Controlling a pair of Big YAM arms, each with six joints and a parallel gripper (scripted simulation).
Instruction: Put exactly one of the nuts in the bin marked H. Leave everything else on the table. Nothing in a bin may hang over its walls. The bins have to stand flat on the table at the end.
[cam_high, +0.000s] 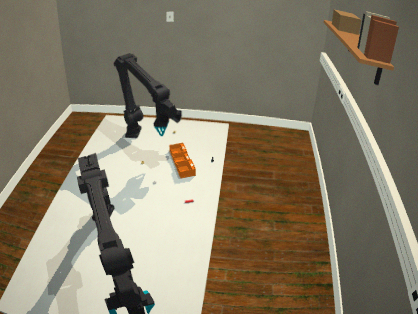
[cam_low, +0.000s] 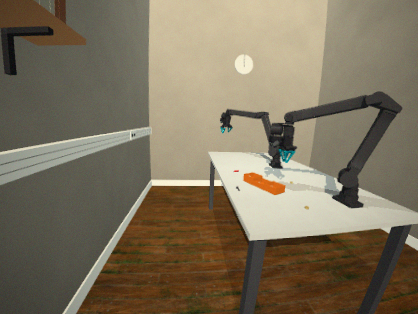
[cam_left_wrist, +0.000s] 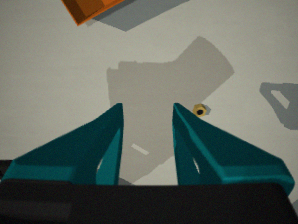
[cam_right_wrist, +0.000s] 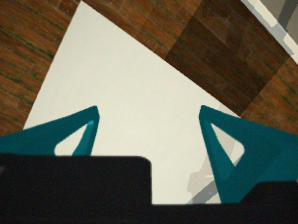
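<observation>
My left gripper is now 110 mm short of the orange bin row, 30 mm to the left of it and 140 mm above it.
</observation>
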